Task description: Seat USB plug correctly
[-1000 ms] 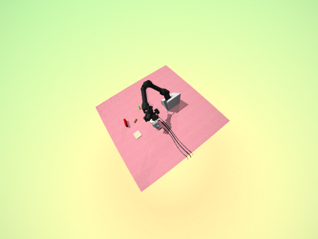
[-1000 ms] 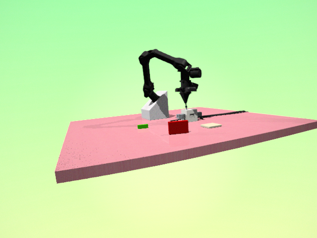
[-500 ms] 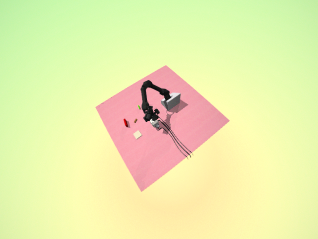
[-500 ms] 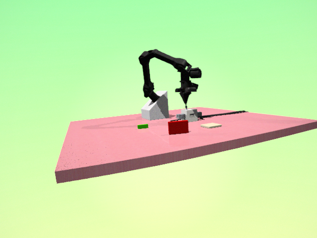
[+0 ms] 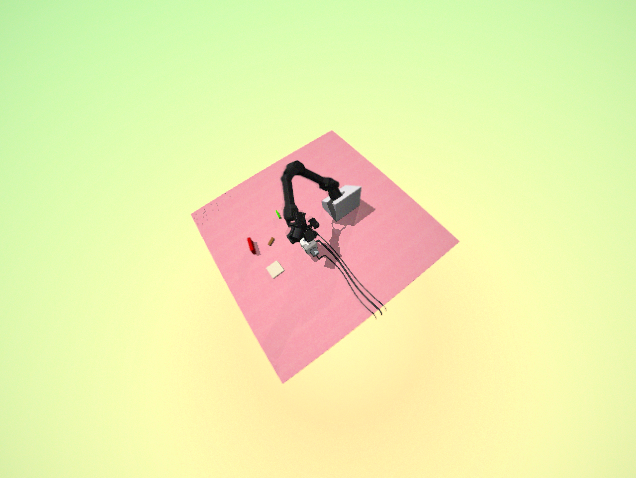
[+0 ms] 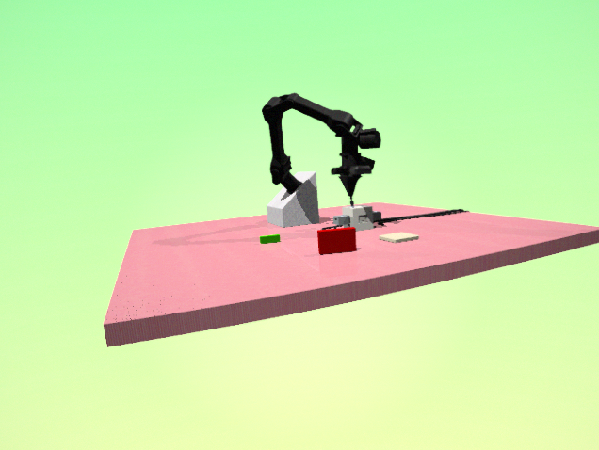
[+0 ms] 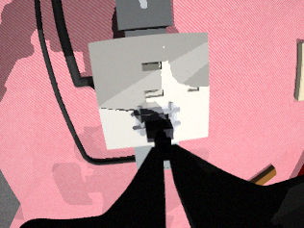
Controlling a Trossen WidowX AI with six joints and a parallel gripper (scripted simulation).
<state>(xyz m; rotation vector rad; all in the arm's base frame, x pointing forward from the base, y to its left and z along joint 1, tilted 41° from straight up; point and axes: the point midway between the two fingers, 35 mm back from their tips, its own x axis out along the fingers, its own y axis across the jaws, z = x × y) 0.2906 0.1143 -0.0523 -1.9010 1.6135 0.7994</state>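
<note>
Now: gripper tip 20 mm above the dark USB plug. Round my gripper tip: USB socket: 40 mm below; then small brown block: 190 mm ahead, 140 mm to the right, 110 mm below; then flat beige tile: 250 mm ahead, 110 mm below, 40 mm to the left.
</note>
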